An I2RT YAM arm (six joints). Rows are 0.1 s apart.
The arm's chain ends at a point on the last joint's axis. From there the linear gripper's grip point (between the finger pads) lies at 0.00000 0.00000 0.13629 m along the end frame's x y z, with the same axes.
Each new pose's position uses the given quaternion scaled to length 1; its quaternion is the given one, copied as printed.
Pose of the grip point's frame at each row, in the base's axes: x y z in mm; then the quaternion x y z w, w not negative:
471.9 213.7 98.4 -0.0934 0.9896 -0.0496 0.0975
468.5 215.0 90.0 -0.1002 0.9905 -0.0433 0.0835
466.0 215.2 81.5 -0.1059 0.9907 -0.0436 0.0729
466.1 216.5 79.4 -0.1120 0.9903 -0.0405 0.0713
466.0 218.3 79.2 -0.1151 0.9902 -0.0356 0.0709
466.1 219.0 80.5 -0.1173 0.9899 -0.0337 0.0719
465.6 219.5 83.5 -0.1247 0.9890 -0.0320 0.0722
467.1 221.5 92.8 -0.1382 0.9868 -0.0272 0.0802
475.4 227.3 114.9 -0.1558 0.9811 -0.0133 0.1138
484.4 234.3 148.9 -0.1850 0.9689 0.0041 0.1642
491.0 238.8 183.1 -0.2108 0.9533 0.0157 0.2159
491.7 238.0 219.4 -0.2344 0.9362 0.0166 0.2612
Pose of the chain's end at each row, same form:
444.3 224.6 231.4 -0.0934 0.9896 -0.0496 0.0975
444.8 224.4 223.9 -0.1002 0.9905 -0.0433 0.0835
445.1 224.9 215.8 -0.1059 0.9907 -0.0436 0.0729
445.6 225.3 213.9 -0.1120 0.9903 -0.0405 0.0713
445.7 225.7 213.8 -0.1151 0.9902 -0.0356 0.0709
445.6 225.8 215.1 -0.1173 0.9899 -0.0337 0.0719
445.0 225.7 218.1 -0.1247 0.9890 -0.0320 0.0722
444.5 225.8 227.1 -0.1382 0.9868 -0.0272 0.0802
444.4 226.0 247.6 -0.1558 0.9811 -0.0133 0.1138
441.2 224.9 277.8 -0.1850 0.9689 0.0041 0.1642
435.8 222.3 306.6 -0.2108 0.9533 0.0157 0.2159
426.1 217.1 337.0 -0.2344 0.9362 0.0166 0.2612

